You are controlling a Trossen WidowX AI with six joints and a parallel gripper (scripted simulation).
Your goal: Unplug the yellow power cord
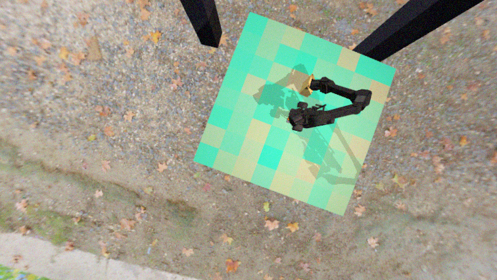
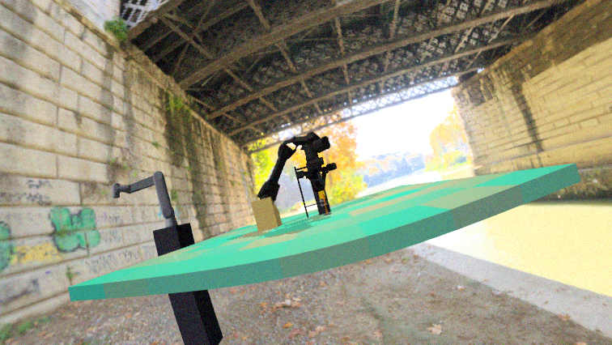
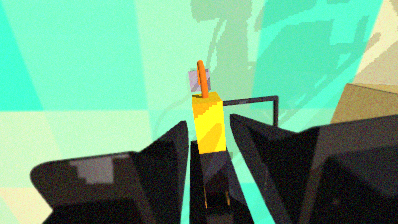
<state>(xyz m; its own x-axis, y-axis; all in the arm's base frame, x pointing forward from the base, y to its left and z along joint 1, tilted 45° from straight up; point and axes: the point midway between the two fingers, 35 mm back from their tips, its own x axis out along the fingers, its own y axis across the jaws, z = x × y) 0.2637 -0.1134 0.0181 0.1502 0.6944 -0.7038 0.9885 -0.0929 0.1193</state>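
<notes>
My gripper tip is 3 cm to the right of the yellow plug, 2 cm above it and 1 cm past it.
</notes>
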